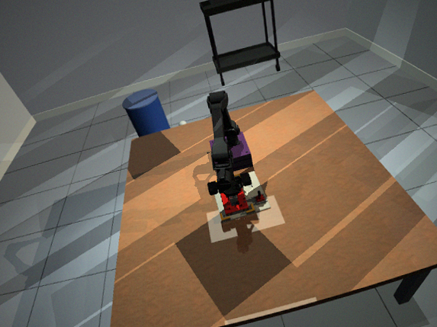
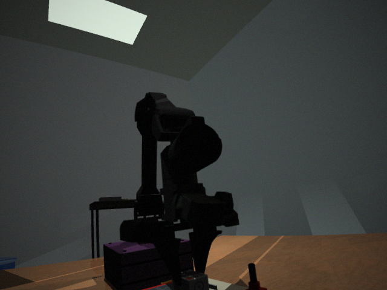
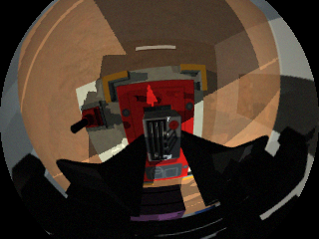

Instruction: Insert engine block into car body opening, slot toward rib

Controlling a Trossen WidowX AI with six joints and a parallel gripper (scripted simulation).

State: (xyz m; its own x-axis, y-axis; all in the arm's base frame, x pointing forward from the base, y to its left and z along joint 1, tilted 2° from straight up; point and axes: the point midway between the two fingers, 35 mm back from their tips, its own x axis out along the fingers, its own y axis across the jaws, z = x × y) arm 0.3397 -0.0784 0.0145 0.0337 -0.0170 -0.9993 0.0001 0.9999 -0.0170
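My gripper tip is 10 mm above the engine block.
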